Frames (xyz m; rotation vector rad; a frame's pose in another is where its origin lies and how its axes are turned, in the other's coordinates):
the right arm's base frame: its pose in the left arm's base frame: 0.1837 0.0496 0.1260 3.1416 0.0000 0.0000
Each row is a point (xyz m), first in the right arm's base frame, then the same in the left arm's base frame.
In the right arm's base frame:
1: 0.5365 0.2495 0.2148
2: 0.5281 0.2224 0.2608
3: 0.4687 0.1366 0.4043
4: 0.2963 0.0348 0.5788
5: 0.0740 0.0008 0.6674
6: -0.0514 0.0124 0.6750
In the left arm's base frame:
1: 0.7202 -0.1999 -0.0888
2: 0.7118 -0.1728 -0.1348
3: 0.6524 -0.0870 -0.2783
4: 0.4800 0.0148 -0.4528
5: 0.2577 0.0488 -0.5414
6: 0.1323 0.0372 -0.5490

